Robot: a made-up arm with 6 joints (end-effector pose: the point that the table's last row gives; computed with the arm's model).
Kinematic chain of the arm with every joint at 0, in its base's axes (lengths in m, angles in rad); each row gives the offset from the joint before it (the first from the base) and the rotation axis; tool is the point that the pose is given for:
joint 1: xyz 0 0 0.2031 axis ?
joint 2: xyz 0 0.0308 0 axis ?
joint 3: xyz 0 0 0.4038 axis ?
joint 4: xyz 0 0 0.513 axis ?
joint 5: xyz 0 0 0 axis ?
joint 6: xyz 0 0 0.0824 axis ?
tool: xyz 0 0 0
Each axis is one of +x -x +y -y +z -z.
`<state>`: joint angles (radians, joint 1 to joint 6).
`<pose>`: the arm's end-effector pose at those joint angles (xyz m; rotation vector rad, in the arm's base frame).
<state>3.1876 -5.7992 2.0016 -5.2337 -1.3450 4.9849</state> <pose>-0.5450 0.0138 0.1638 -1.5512 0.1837 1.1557</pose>
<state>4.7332 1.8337 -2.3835 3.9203 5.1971 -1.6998</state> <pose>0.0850 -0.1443 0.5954 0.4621 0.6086 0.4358</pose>
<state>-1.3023 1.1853 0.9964 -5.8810 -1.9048 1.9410</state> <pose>0.2161 -0.7841 0.1348 0.2563 -0.3753 0.4442</pose>
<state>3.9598 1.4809 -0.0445 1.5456 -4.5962 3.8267</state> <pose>-0.5339 -0.7349 0.3048 -0.3303 1.7377 -1.2520</pose>
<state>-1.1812 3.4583 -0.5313 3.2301 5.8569 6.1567</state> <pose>0.0185 0.0440 -0.7624 -2.5115 1.6084 0.2259</pose>
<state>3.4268 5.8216 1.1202 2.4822 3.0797 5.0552</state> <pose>-0.0678 -0.0552 0.9078 -0.9961 2.2283 -0.1735</pose>
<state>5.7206 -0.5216 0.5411 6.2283 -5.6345 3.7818</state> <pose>-0.1036 0.0985 1.1308 -0.8284 0.6006 -2.9479</pose>
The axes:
joint 1: +z
joint 2: +y
joint 3: +y
joint 4: +z
joint 5: +y
joint 6: +z

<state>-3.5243 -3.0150 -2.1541 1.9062 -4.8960 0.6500</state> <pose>-0.4215 0.0540 0.0593 1.1327 -0.3718 -0.1552</pose>
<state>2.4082 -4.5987 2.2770 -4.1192 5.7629 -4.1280</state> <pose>0.0331 -0.0256 -0.2248 1.5446 1.3479 0.7496</pose>
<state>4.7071 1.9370 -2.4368 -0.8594 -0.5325 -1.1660</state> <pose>0.0621 -0.0735 0.5580 0.2667 1.1914 2.3333</pose>
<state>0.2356 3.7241 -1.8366 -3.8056 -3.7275 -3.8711</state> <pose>0.1917 0.1066 -0.2384 -0.1768 -0.8133 -0.0553</pose>
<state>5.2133 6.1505 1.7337 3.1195 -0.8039 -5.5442</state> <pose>0.2730 -0.4373 0.5268 1.7458 -2.1993 1.0639</pose>
